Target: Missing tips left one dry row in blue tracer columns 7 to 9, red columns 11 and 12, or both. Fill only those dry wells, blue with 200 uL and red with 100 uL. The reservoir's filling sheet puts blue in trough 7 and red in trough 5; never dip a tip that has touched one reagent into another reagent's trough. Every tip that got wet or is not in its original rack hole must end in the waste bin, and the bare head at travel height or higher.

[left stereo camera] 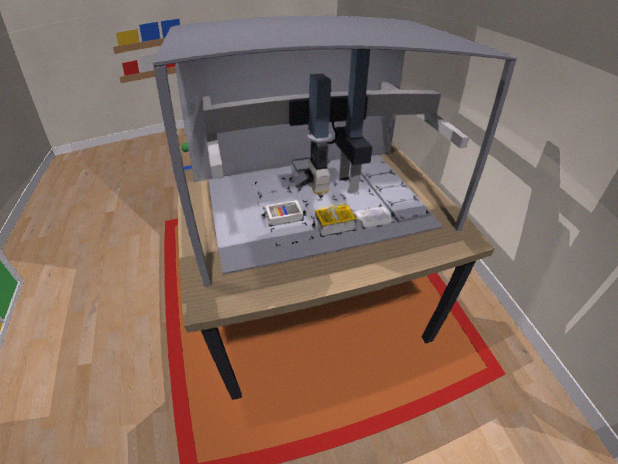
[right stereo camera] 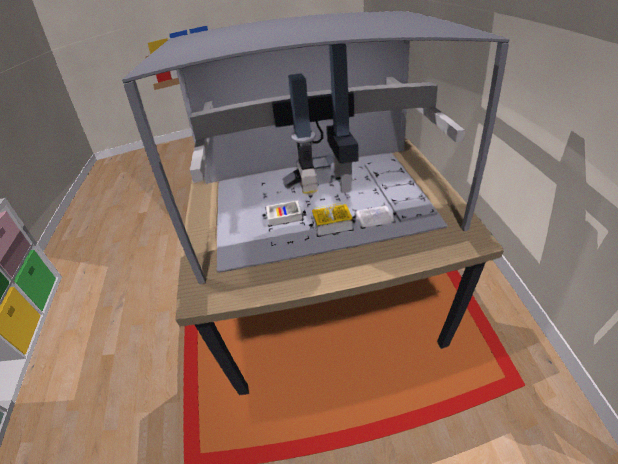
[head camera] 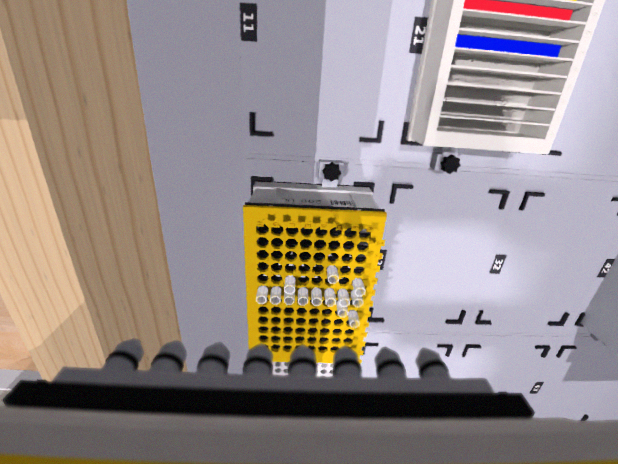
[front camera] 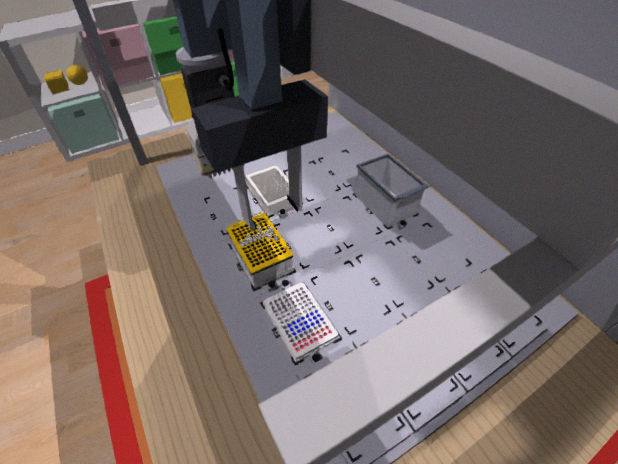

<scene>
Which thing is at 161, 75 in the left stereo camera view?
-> A frame post.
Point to a roof panel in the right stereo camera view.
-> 197, 48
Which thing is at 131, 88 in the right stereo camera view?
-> A frame post.
</scene>
